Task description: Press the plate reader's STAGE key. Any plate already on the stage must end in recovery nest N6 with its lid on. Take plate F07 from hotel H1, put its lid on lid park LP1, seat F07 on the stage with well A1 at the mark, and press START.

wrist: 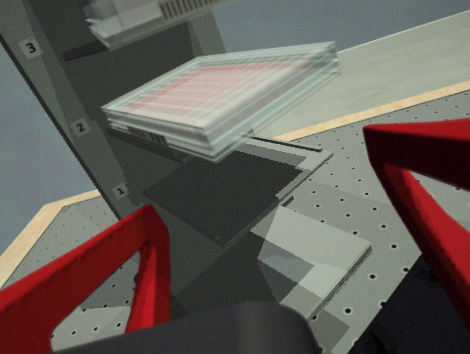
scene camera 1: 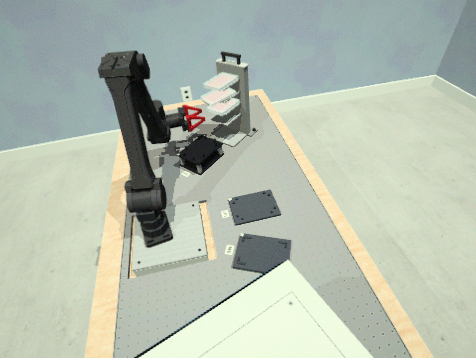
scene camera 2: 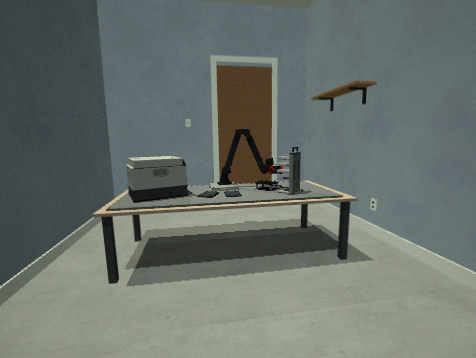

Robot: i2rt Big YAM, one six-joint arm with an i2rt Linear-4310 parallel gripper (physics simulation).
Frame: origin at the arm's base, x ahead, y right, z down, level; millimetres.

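Seen in the pictures: gripper, fingertip midpoint: (wrist: 257, 183) (scene camera 1: 203, 114) (scene camera 2: 279, 170); arm's base at its link origin: (scene camera 1: 156, 229) (scene camera 2: 224, 183).
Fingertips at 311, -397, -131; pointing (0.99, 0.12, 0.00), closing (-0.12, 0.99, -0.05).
Offsets run from my fingertips to a thing's top centre, as dx, dy, dz. "spot": to the spot under its first point.
My gripper (scene camera 1: 203, 115) (scene camera 2: 281, 170) (wrist: 257, 183) is open and empty, its red fingers apart in front of the hotel (scene camera 1: 242, 102) (scene camera 2: 295, 172). Three lidded plates stick out of the hotel; the lowest plate {+96, -10, -19} (scene camera 1: 223, 106) (wrist: 200, 95) is at level 2, ahead of and above the fingertips in the wrist view. Another plate {spot: +5, -16, -58} (wrist: 135, 25) is partly seen above it. The level 1 shelf {+105, -16, +50} (wrist: 225, 195) is bare. No plate name is readable. Nest N6 {-29, +613, +143} (scene camera 1: 261, 250) (scene camera 2: 208, 194) is bare. A bare pad {spot: +31, +435, +151} (scene camera 1: 255, 206) (scene camera 2: 233, 193) beside it looks like LP1. Stage and keys cannot be made out.
The plate reader {-219, +994, -138} (scene camera 1: 280, 320) (scene camera 2: 157, 177) stands at the end of the table opposite the hotel. A raised black stand (scene camera 1: 201, 147) (scene camera 2: 267, 185) is below the gripper, between the arm base plate (scene camera 1: 185, 240) and the hotel. The hotel has a top handle {spot: +162, -41, -195} (scene camera 1: 231, 56).
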